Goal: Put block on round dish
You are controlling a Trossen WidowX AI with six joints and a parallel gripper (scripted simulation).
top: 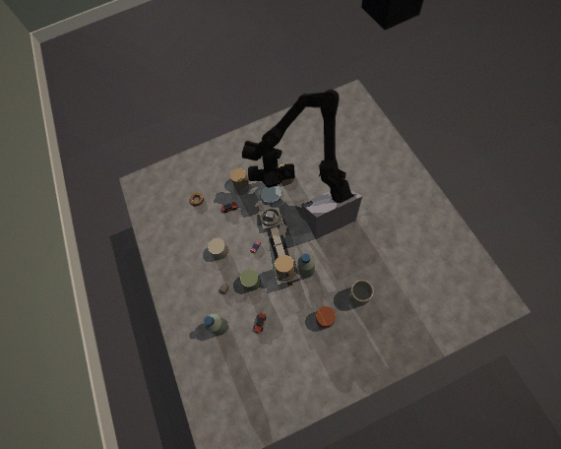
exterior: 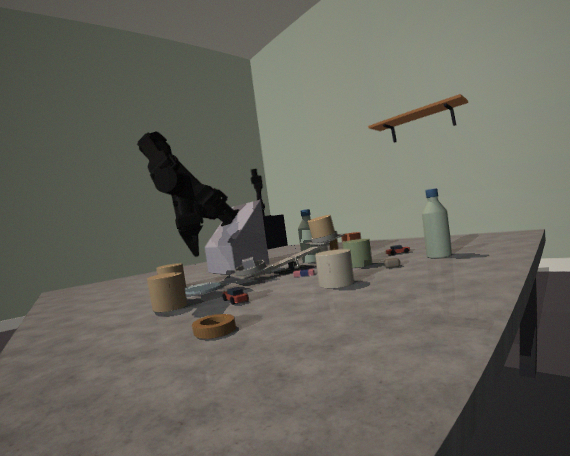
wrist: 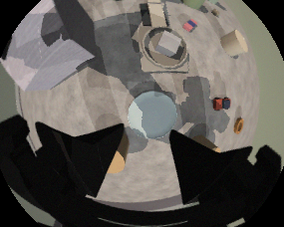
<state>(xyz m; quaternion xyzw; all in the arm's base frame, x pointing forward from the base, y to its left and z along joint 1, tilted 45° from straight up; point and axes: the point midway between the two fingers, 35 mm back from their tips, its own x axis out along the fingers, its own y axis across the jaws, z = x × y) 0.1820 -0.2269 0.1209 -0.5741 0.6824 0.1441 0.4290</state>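
My gripper tip is now 11 cm to the right of the grey block, 7 cm short of it and 4 cm above it. From my gripper tip the other things lie so: tan cup (37 cm to the left, 13 cm ahead, 3 cm above); cream cylinder (33 cm ahead, 11 cm to the left, 5 cm below); round pale-blue dish (8 cm below, 2 cm ahead, 1 cm to the right).
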